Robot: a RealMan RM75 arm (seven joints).
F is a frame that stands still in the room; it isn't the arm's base.
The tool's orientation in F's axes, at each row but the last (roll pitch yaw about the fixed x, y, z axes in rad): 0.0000 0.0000 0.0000; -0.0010 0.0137 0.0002; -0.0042 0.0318 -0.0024; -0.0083 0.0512 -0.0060; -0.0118 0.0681 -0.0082
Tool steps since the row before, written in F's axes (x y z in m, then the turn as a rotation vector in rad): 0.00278 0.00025 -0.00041 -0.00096 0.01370 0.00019; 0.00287 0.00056 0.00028 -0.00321 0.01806 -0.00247; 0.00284 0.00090 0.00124 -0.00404 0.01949 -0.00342; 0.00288 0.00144 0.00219 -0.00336 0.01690 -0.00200; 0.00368 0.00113 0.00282 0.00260 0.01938 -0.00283
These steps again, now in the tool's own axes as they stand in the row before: 0.00278 0.00025 -0.00041 -0.00096 0.01370 0.00019; 0.00287 0.00056 0.00032 -0.00317 0.01806 -0.00250; 0.00280 0.00090 0.00133 -0.00398 0.01949 -0.00347; 0.00276 0.00144 0.00235 -0.00335 0.01690 -0.00203; 0.00347 0.00112 0.00308 0.00263 0.01943 -0.00243
